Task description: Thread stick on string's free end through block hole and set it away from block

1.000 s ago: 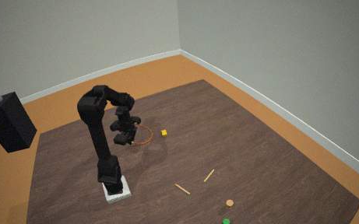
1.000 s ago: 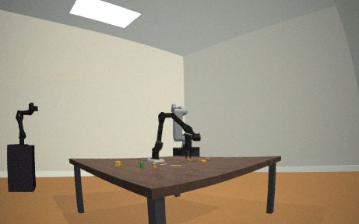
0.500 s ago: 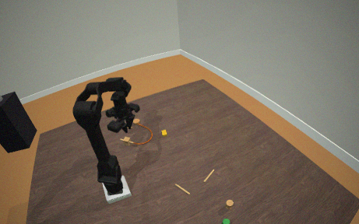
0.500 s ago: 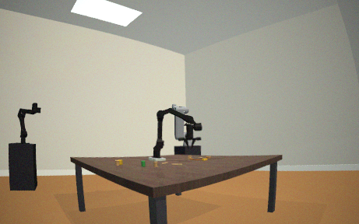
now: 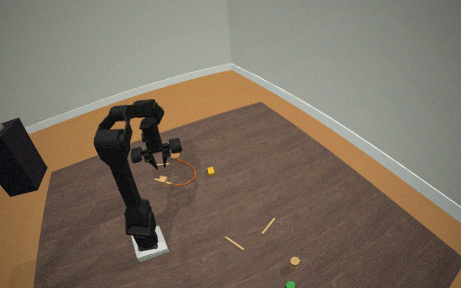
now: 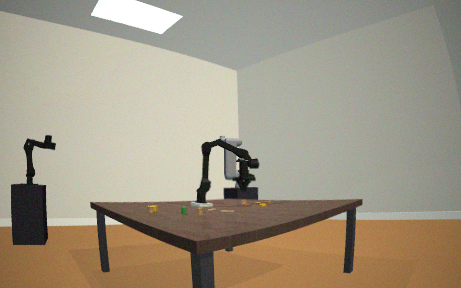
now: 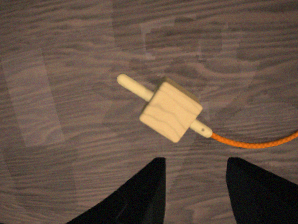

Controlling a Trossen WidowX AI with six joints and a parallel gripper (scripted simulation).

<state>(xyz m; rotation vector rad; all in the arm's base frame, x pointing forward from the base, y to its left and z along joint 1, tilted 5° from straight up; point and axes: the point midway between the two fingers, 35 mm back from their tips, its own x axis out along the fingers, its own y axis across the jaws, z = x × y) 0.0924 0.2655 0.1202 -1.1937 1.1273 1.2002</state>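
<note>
My gripper tip is now 7 cm above the wooden block, 1 cm to the right of it and 1 cm past it. The rest, counted from my gripper tip: wooden cylinder 49 cm to the right, 31 cm ahead, 7 cm below; yellow block 19 cm ahead, 8 cm below, 1 cm to the left; round wooden button 16 cm to the left, 8 cm below, 6 cm ahead.
</note>
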